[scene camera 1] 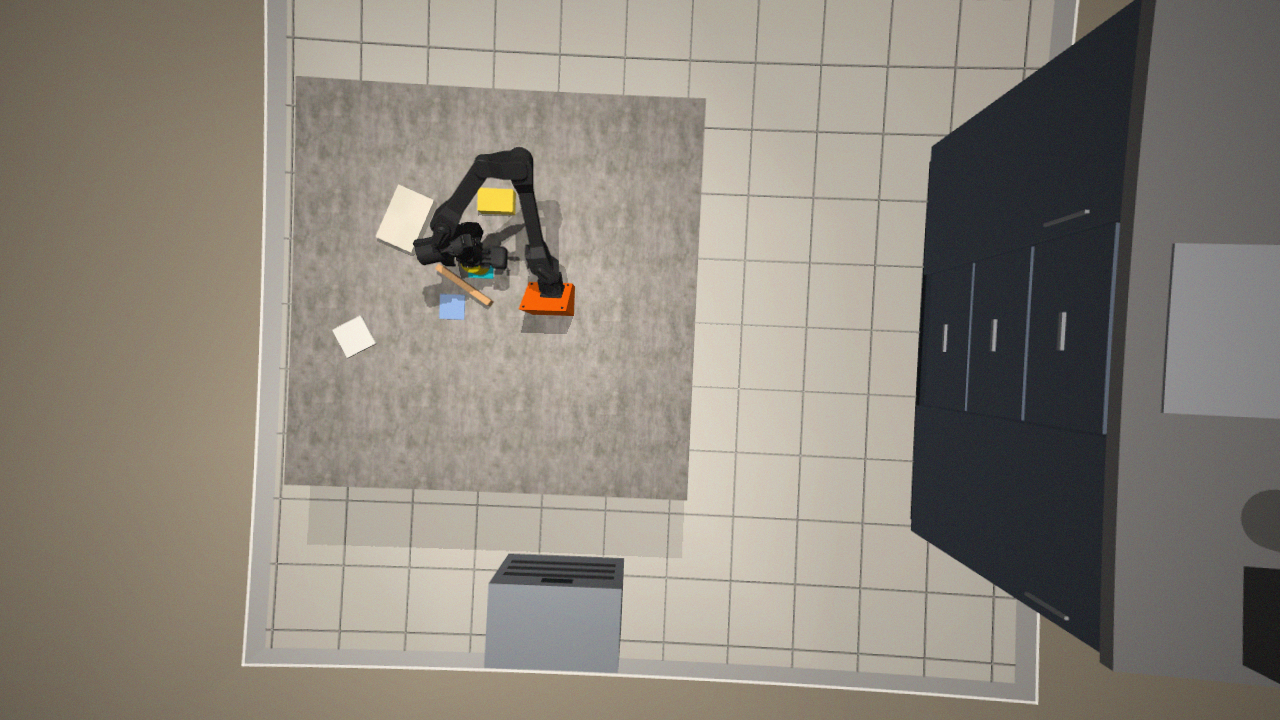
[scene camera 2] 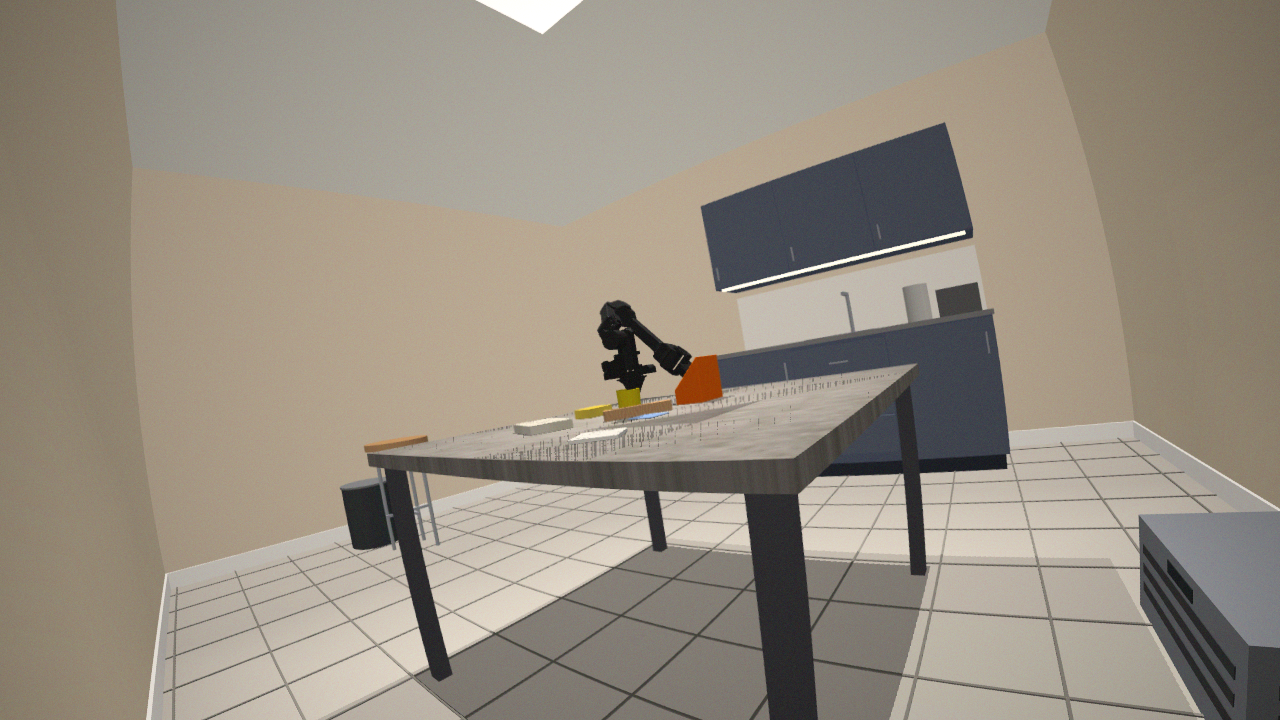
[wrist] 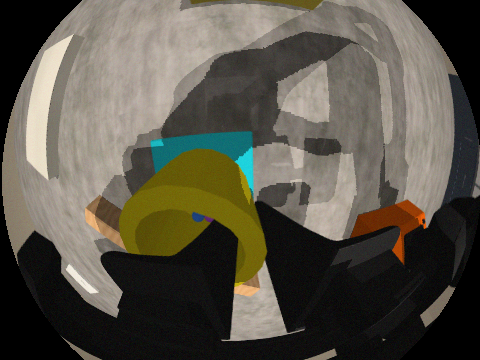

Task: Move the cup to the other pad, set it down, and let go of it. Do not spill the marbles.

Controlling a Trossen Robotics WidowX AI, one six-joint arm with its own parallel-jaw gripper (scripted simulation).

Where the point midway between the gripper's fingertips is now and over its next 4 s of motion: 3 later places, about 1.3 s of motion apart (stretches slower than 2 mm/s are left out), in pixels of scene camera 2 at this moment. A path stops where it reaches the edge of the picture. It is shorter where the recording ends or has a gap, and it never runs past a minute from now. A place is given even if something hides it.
The gripper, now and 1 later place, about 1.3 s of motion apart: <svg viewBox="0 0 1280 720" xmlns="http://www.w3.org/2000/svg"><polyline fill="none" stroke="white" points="635,399 632,385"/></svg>
